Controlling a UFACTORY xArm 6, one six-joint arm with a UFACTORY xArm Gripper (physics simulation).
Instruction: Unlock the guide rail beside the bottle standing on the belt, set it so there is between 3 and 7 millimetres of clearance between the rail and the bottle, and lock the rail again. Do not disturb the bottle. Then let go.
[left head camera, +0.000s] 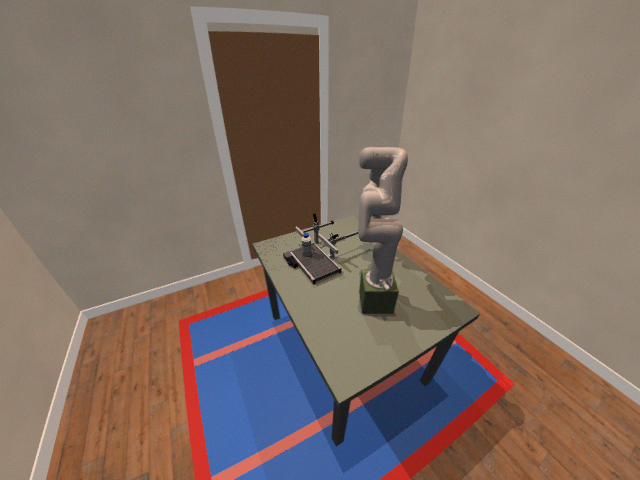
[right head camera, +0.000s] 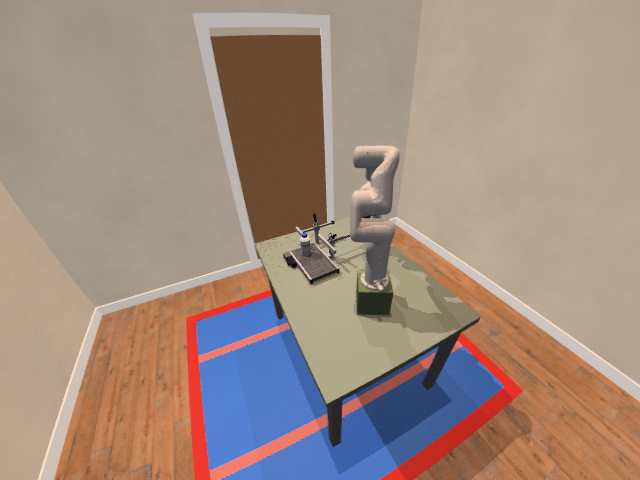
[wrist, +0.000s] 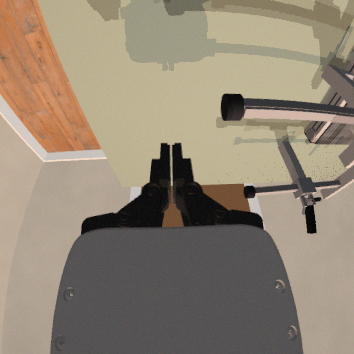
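Pixels of known places: gripper, fingertip midpoint: (wrist: 170, 156); arm's base at its link origin: (left head camera: 379, 279) (right head camera: 374, 280).
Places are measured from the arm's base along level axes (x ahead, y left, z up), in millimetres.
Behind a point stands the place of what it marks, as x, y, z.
The white bottle with a blue cap (left head camera: 306, 245) @[420, 233, -35] (right head camera: 305, 245) @[420, 231, -35] stands upright on the dark belt (left head camera: 321, 267) @[298, 183, -116] (right head camera: 319, 267) @[298, 184, -116]. The grey guide rail (left head camera: 327, 242) @[400, 112, -28] (right head camera: 326, 242) @[396, 111, -26] runs along the belt's side nearer the arm; its clearance to the bottle is too small to read. A clamp with an upright black lever (left head camera: 314, 218) @[597, 128, 30] (right head camera: 314, 218) @[597, 128, 30] (wrist: 311, 219) @[597, 119, 33] sits on a rear cross rod. A second dark clamp (left head camera: 333, 238) @[378, 78, 13] (right head camera: 331, 237) @[389, 82, 7] sits by the rail's near end. My gripper (wrist: 170, 156) @[487, -170, 0] is shut and empty, away from the clamps; the arm hides it in both head views. The bottle does not show in the wrist view.
The near rod with a black end cap (wrist: 232, 107) @[448, -125, -26] reaches in from the right in the wrist view. The rear rod's black cap (wrist: 249, 191) @[609, -6, -31] is below it. A short second rail (left head camera: 299, 230) @[576, 234, -25] stands behind the bottle. The green table (left head camera: 330, 335) @[-108, 279, -151] (right head camera: 325, 335) @[-109, 270, -151] carries the arm's base block (left head camera: 378, 300) @[-67, 34, -58] (right head camera: 374, 300) @[-70, 28, -52].
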